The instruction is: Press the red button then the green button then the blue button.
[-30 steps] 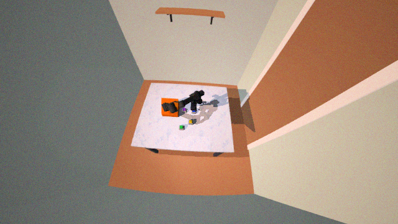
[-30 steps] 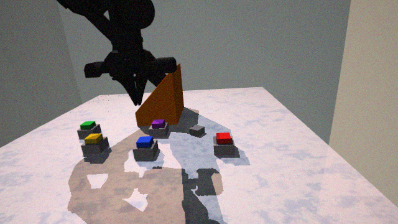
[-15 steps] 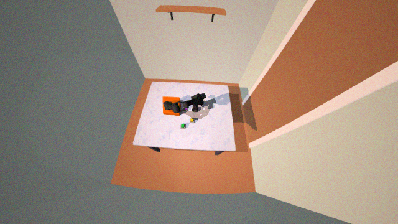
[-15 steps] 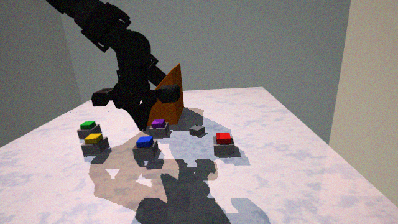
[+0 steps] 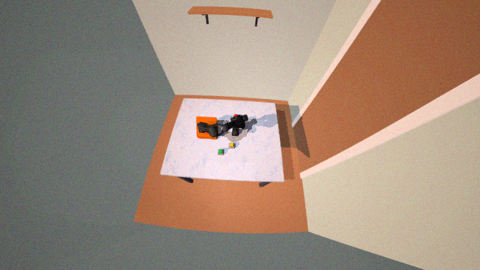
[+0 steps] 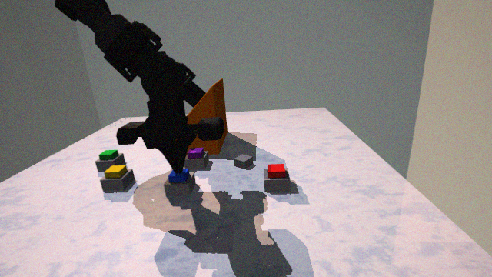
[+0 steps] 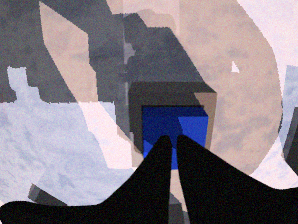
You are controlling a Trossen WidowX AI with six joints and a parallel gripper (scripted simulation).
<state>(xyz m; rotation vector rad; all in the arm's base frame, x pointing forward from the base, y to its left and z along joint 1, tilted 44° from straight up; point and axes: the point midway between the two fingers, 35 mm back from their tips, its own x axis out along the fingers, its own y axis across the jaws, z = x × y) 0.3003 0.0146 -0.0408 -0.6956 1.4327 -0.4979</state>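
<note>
My gripper tip is now 10 mm above the blue button. Also, from my gripper tip: purple button 120 mm behind, 10 mm to the right, 10 mm below; small grey block 120 mm behind, 110 mm to the left, 30 mm below; yellow button 150 mm to the right, 10 mm below, 10 mm behind.
</note>
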